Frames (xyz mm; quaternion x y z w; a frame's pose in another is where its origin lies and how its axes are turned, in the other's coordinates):
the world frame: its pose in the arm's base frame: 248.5 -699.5 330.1 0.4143 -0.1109 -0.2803 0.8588
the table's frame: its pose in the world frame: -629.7 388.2 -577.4 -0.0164 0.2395 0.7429 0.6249
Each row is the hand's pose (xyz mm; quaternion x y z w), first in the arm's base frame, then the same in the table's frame.
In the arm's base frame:
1: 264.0 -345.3 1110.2 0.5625 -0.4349 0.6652 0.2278
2: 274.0 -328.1 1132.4 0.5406 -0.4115 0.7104 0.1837
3: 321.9 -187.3 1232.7 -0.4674 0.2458 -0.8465 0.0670
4: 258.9 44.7 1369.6 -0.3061 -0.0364 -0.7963 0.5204
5: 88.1 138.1 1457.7 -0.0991 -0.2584 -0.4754 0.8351
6: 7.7 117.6 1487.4 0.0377 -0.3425 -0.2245 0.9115
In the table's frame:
1: 7.9 -142.7 999.6 0.2528 -0.4629 0.3961 0.7516
2: 36.3 -143.8 1008.8 0.2665 -0.4294 0.4542 0.7337
3: 215.3 -134.6 1016.3 0.3826 -0.2700 0.6748 0.5704
4: 450.6 10.4 1005.0 0.5109 -0.0472 0.8519 0.1053
5: 516.3 212.4 1028.5 -0.4929 -0.1154 -0.7620 0.4039
6: 489.9 288.2 1064.8 -0.4092 -0.1872 -0.6130 0.6494

